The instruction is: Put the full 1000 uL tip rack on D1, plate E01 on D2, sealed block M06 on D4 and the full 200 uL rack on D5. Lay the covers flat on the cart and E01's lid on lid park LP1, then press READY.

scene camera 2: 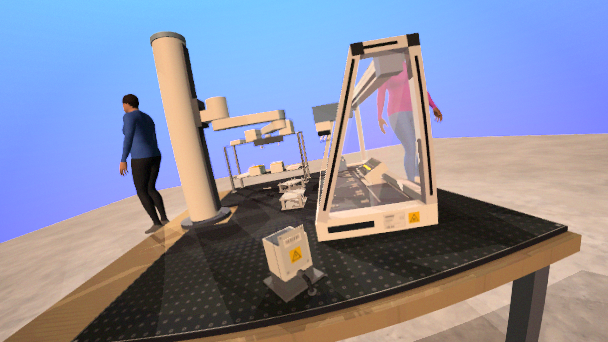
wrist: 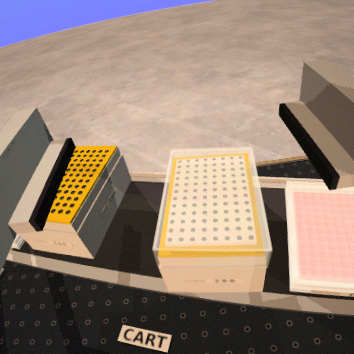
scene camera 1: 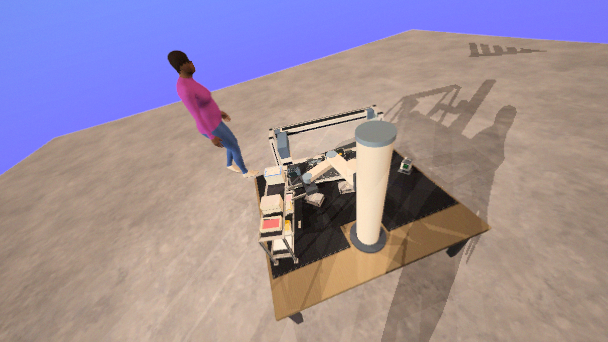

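Observation:
My gripper (scene camera 1: 311, 190) (scene camera 2: 270, 146) (wrist: 170, 105) is open, its fingers wide apart, above the cart (wrist: 125, 280). In the wrist view, a 200 rack with white tips under a clear cover (wrist: 212, 200) stands on the cart, between and below the fingers. An uncovered orange-topped 200 rack (wrist: 85, 182) is at the left, partly hidden by the left finger. A pink-topped plate (wrist: 325, 240) is at the right, cut off by the view's edge. The labels of E01 and M06, and the positions D1 to D5 and LP1, cannot be read.
Boxes (scene camera 1: 273, 175) (scene camera 1: 271, 203) and a red-topped plate (scene camera 1: 271, 223) stand on the cart's upper level. Two low white stands (scene camera 1: 315, 199) (scene camera 1: 346, 187) are near the arm. The framed enclosure (scene camera 2: 377, 220) stands behind a small box with a warning sign (scene camera 2: 287, 255). A person in pink (scene camera 1: 200, 102) and one in blue (scene camera 2: 141, 132) stand nearby.

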